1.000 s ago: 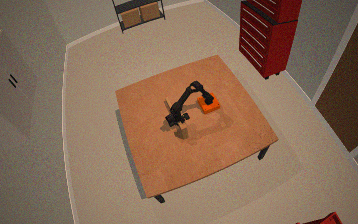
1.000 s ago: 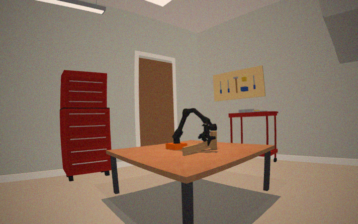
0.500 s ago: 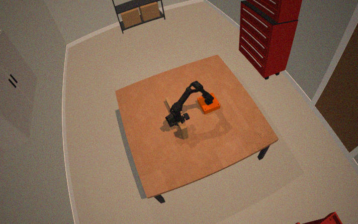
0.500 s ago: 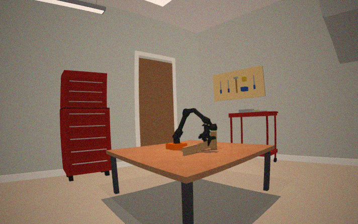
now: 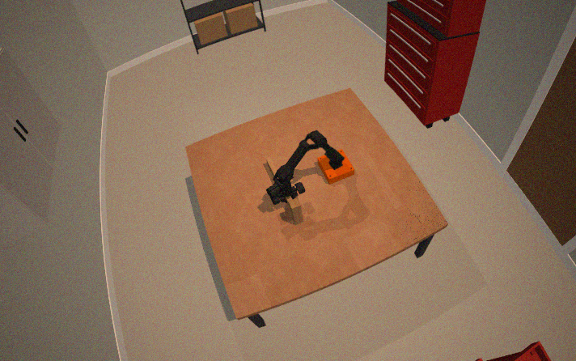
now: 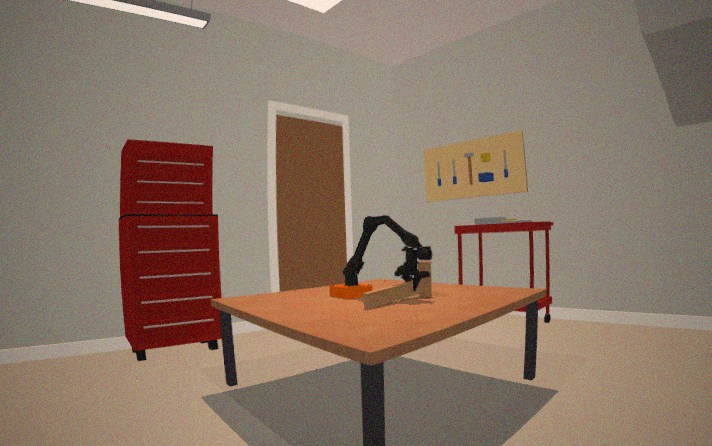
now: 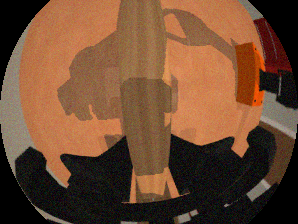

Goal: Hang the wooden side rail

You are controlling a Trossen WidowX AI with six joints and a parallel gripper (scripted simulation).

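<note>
The headboard post is 1 cm ahead of my gripper tip, 11 cm to the left of it and 4 cm above it.
</note>
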